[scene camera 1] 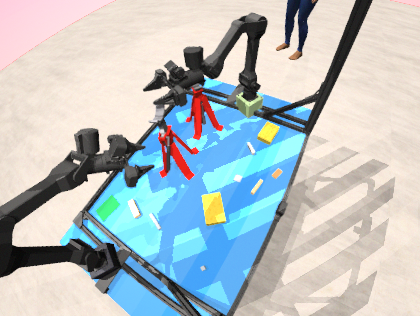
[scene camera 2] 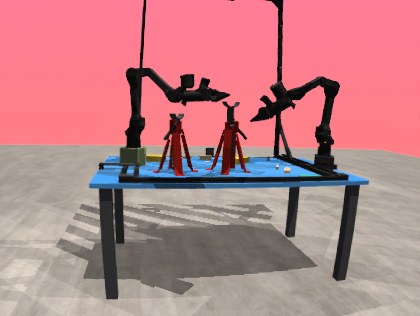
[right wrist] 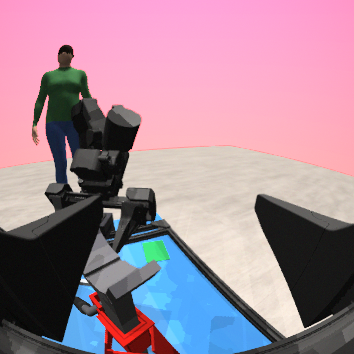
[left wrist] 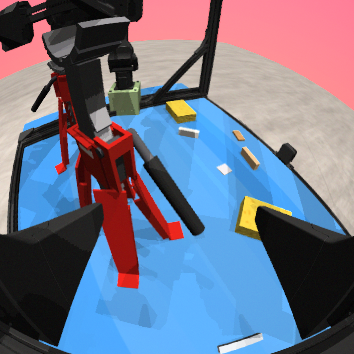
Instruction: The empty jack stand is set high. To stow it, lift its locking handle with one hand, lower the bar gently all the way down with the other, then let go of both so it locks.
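The high-set red jack stand (scene camera 1: pixel 180 161) (scene camera 2: pixel 227 156) (left wrist: pixel 117 225) (right wrist: pixel 162 341) stands upright on the table. Its grey bar (scene camera 1: pixel 160 115) (scene camera 2: pixel 230 114) (left wrist: pixel 87 95) (right wrist: pixel 120 305) rises far out of the collar, with a forked saddle on top. Its black locking handle (scene camera 2: pixel 242 132) (left wrist: pixel 175 195) slants down from the collar. My left gripper (scene camera 1: pixel 147 158) (scene camera 2: pixel 253 120) (left wrist: pixel 181 213) is open and empty, short of the handle. My right gripper (scene camera 1: pixel 150 96) (scene camera 2: pixel 228 95) (right wrist: pixel 180 203) is open and empty, a little above the saddle. In the right wrist view the saddle's left end is partly hidden by a finger.
A second red stand (scene camera 1: pixel 199 116) (scene camera 2: pixel 176 150), its bar low, is beside the first. Yellow sponges (scene camera 1: pixel 214 209) (scene camera 1: pixel 268 133), a green block (scene camera 1: pixel 107 208) and several small blocks lie on the blue table. A black frame (scene camera 1: pixel 314 107) borders it. A person (right wrist: pixel 64 100) stands beyond.
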